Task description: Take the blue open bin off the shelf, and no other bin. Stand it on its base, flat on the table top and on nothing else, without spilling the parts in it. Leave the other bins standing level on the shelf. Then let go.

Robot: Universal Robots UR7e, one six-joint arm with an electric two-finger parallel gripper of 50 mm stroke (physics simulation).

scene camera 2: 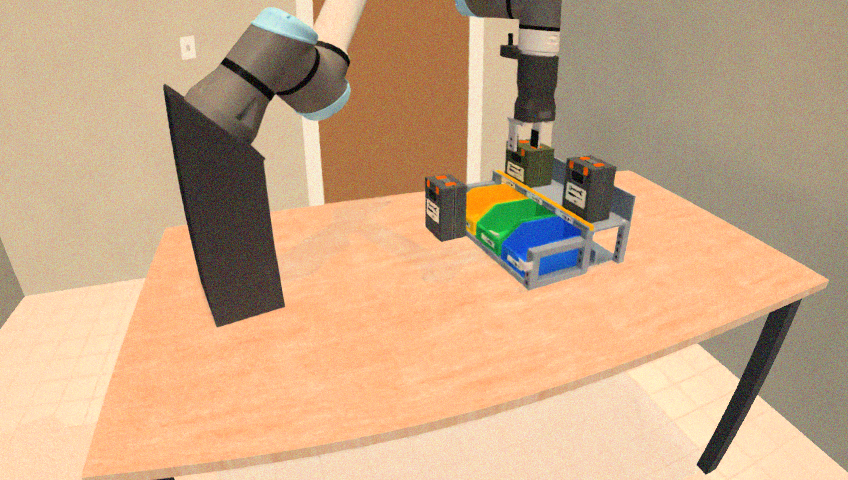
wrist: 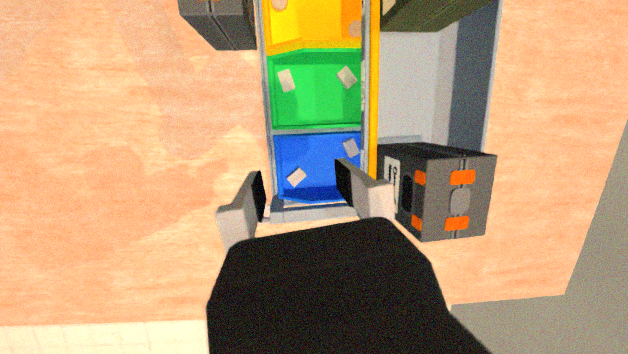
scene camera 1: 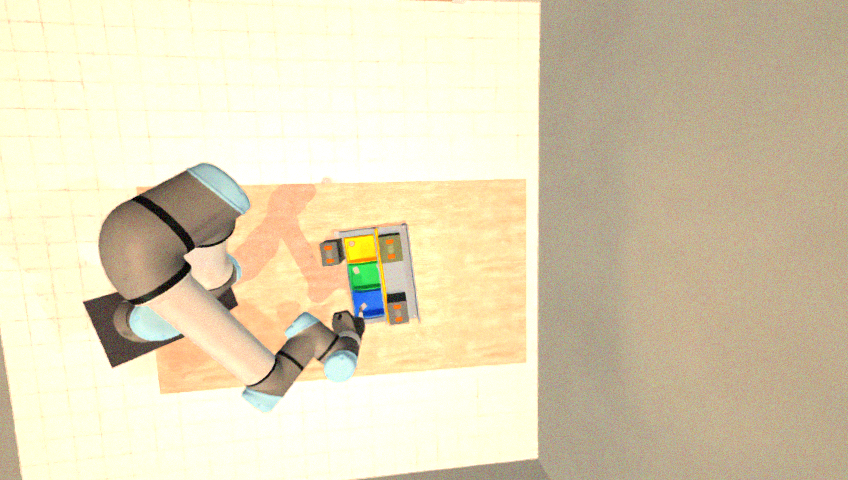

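Pixels of known places: gripper, between the fingertips: [scene camera 2: 523, 148] [wrist: 299, 179] [scene camera 1: 353, 311]; arm's base, origin of its link: [scene camera 2: 217, 121].
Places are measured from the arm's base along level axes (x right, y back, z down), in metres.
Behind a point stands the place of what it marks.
Observation:
The blue open bin [scene camera 1: 373, 302] @(z 0.337, x -0.072, y -0.627 m) [scene camera 2: 550, 230] @(z 0.296, x -0.148, y -0.651 m) [wrist: 320, 160] @(z 0.337, x -0.088, y -0.622 m) sits at the near end of the shelf's low front tier, with pale parts in it, one part [wrist: 296, 177] @(z 0.323, x -0.049, y -0.589 m) toward its front and another part [wrist: 351, 147] @(z 0.322, x -0.127, y -0.662 m) toward its back. The green bin [scene camera 1: 367, 274] @(z 0.337, x -0.184, y -0.574 m) [scene camera 2: 507, 221] @(z 0.313, x -0.236, y -0.569 m) [wrist: 320, 100] @(z 0.337, x -0.184, y -0.588 m) stands beside it, then the yellow bin [scene camera 1: 364, 248] @(z 0.338, x -0.288, y -0.536 m) [scene camera 2: 489, 199] @(z 0.301, x -0.346, y -0.542 m) [wrist: 305, 20] @(z 0.337, x -0.288, y -0.526 m). The shelf [scene camera 1: 400, 274] @(z 0.244, x -0.233, y -0.701 m) [scene camera 2: 559, 246] @(z 0.263, x -0.006, y -0.627 m) [wrist: 410, 80] @(z 0.244, x -0.237, y -0.682 m) is grey. My gripper [scene camera 1: 360, 311] @(z 0.094, x -0.100, y -0.563 m) [scene camera 2: 526, 141] @(z 0.094, x -0.100, y -0.563 m) [wrist: 299, 179] @(z 0.094, x -0.100, y -0.563 m) is open and empty. It hangs above the blue bin's end of the shelf, pointing down, apart from the bin.
A dark grey case [scene camera 1: 397, 311] @(z 0.123, x -0.123, y -0.714 m) [scene camera 2: 589, 190] @(z 0.169, x -0.067, y -0.699 m) [wrist: 455, 195] @(z 0.123, x -0.121, y -0.710 m) stands on the raised rear tier beside the blue bin. An olive case [scene camera 1: 390, 248] @(z 0.148, x -0.336, y -0.636 m) [scene camera 2: 529, 166] @(z 0.188, x -0.276, y -0.624 m) [wrist: 430, 10] @(z 0.183, x -0.285, y -0.646 m) stands farther along that tier. Another dark case [scene camera 1: 330, 252] @(z 0.215, x -0.261, y -0.424 m) [scene camera 2: 445, 208] @(z 0.264, x -0.203, y -0.418 m) [wrist: 220, 22] @(z 0.235, x -0.212, y -0.442 m) stands on the table before the yellow bin.

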